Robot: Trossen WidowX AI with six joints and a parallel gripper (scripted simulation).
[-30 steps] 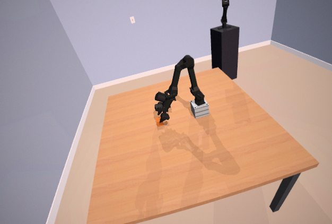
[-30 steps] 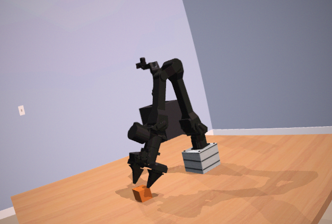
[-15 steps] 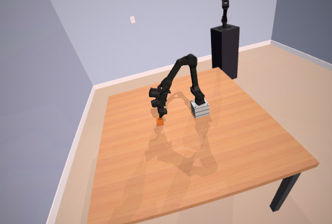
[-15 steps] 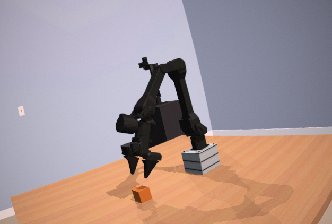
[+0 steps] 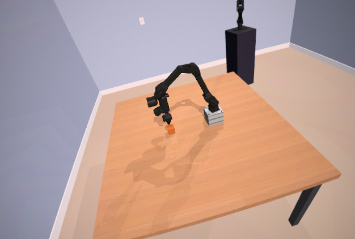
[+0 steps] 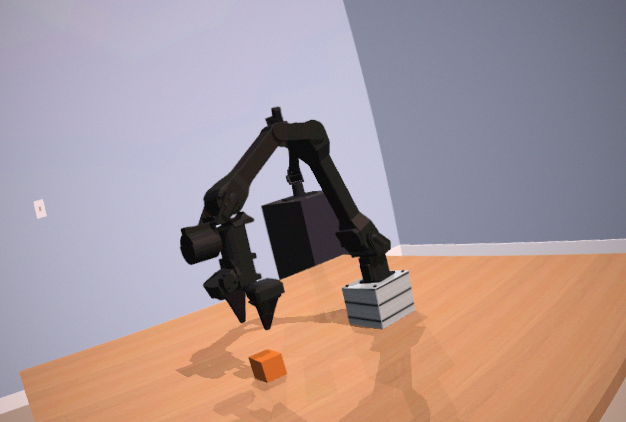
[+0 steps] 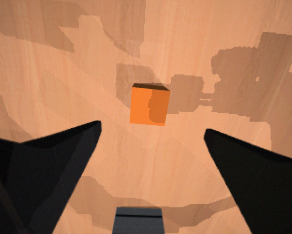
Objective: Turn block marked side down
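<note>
My gripper tip is 9 cm above the orange block and 1 cm past it.
</note>
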